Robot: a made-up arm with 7 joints.
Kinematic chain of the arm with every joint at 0, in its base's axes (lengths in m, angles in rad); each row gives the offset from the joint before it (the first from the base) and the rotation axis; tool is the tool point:
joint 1: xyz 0 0.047 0 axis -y
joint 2: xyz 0 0.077 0 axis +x
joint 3: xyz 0 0 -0.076 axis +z
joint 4: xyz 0 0 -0.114 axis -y
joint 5: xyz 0 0 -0.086 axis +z
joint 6: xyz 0 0 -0.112 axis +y
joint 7: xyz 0 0 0 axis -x
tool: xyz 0 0 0
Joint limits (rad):
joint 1: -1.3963..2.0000
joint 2: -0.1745..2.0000
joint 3: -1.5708..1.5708
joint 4: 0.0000..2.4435
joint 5: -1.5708..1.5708
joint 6: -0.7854..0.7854
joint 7: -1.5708..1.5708
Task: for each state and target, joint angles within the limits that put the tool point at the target. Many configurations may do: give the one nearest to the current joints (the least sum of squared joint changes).
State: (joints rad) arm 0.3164 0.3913 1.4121 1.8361 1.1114 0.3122 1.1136
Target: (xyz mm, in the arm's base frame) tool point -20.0 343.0 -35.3
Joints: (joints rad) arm -0.5155 0.3985 1.5708 1.9193 1.1114 0.3122 1.1136
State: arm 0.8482 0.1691 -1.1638 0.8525 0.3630 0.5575 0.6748
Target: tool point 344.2 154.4 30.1
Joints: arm 1.3647 0.4719 -0.8898 0.9297 0.3630 0.5575 0.6748
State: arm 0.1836 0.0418 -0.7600 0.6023 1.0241 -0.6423 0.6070
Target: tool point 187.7 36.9 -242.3
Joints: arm 0.1842 0.1298 -0.7149 1.2148 1.0241 -0.6423 0.6070
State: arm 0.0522 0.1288 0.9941 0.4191 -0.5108 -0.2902 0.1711
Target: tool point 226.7 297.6 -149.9
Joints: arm 0.4890 0.1759 0.7831 1.1795 -0.5108 -0.2902 0.1711
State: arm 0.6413 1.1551 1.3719 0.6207 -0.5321 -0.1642 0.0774
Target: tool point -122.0 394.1 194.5
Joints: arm 0.6649 1.8498 1.4070 0.8374 -0.5321 -0.1642 0.0774
